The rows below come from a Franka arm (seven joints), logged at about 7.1 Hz.
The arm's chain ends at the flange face. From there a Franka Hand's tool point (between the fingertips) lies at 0.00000 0.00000 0.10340 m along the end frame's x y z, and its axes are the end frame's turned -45 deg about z.
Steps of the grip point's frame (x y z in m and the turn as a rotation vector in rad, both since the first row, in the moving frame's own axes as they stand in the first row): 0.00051, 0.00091, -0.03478, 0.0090, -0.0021, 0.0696; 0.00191, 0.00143, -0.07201, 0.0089, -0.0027, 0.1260; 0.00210, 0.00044, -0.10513, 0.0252, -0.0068, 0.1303; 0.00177, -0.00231, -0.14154, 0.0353, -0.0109, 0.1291
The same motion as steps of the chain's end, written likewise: 0.00180, 0.00082, -0.03478, 0.0049, -0.0078, 0.0696; 0.00318, 0.00017, -0.07201, 0.0044, -0.0082, 0.1260; 0.00404, 0.00032, -0.10509, 0.0130, -0.0226, 0.1303; 0.00287, -0.00089, -0.14147, 0.0173, -0.0327, 0.1291
